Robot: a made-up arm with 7 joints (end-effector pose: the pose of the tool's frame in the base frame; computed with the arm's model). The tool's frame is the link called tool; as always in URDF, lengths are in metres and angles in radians. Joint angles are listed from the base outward.
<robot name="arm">
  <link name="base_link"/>
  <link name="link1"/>
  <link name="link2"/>
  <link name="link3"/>
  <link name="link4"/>
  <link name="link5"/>
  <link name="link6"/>
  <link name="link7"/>
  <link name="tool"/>
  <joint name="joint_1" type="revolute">
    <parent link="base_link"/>
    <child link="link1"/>
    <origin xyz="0 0 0.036" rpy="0 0 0"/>
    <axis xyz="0 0 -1"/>
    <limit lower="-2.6" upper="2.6"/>
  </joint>
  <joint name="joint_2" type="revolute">
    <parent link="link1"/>
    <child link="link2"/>
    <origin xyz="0.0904 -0.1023 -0.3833" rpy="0 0 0"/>
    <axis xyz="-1 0 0"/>
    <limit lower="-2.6" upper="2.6"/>
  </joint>
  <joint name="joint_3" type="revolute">
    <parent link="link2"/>
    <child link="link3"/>
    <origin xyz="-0.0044 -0.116 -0.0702" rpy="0 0 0"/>
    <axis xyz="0 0 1"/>
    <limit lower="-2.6" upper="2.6"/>
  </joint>
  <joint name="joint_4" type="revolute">
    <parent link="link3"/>
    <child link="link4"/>
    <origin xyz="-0.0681 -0.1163 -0.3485" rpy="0 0 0"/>
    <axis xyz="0 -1 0"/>
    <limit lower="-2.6" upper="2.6"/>
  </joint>
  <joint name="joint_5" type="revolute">
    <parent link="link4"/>
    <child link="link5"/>
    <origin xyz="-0.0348 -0.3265 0.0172" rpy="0 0 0"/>
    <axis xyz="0 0 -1"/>
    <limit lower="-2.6" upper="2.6"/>
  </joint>
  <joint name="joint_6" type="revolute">
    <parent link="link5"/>
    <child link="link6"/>
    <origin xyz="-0.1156 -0.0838 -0.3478" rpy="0 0 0"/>
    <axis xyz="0 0 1"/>
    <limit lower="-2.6" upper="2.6"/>
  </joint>
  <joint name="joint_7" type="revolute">
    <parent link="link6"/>
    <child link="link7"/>
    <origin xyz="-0.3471 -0.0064 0.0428" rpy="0 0 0"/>
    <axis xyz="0 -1 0"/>
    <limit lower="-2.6" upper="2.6"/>
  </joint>
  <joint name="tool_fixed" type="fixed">
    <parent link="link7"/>
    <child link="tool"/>
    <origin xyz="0.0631 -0.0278 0.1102" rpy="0 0 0"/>
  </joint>
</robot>
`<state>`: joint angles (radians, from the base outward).
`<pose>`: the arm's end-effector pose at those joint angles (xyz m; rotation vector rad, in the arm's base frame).
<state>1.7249 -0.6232 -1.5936 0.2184 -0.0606 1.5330 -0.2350</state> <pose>0.3958 0.6505 -0.8429 0.4969 -0.1710 -1.6412</pose>
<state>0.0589 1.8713 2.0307 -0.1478 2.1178 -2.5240 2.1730</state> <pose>0.7666 -0.8764 -0.2731 1.2804 1.1638 0.0930</pose>
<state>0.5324 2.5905 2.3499 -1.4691 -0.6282 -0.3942 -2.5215</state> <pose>0.7430 -0.5949 -0.2898 0.1151 0.4843 0.2585</pose>
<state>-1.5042 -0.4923 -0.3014 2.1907 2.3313 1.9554 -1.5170</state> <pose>0.3306 0.3307 -0.9323 1.0314 0.0181 1.0218</pose>
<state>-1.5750 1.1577 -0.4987 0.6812 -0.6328 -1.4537 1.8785</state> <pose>1.0098 -0.2379 -0.4933 -0.8560 2.7170 -0.0420</pose>
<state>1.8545 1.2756 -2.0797 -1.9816 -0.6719 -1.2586 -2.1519</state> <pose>0.0917 0.1380 -0.6846 -2.8412 1.3162 0.2182</pose>
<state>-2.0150 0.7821 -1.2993 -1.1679 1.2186 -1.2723 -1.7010</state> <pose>0.4111 -0.0259 -0.9111 1.1449 0.9131 -1.6655</pose>
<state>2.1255 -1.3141 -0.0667 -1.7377 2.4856 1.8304 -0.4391</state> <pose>0.0882 0.1468 -0.6673 1.9350 0.7112 -0.5856</pose>
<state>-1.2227 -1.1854 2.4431 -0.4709 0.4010 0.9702 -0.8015</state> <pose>-0.0533 0.9382 -0.4890 0.5135 1.5041 -2.2702</pose>
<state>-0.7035 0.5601 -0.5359 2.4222 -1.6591 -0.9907 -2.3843</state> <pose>0.6432 -0.7977 -0.0296 -0.8018 -0.5040 -0.3925</pose>
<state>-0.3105 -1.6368 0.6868 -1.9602 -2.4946 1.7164 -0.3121</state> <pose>-0.1759 0.4216 -0.7976 -0.6274 0.9758 -0.0749</pose>
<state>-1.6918 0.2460 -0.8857 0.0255 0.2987 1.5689 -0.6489</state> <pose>0.6891 -0.5608 -0.9008 -0.8870 0.1878 1.8778</pose>
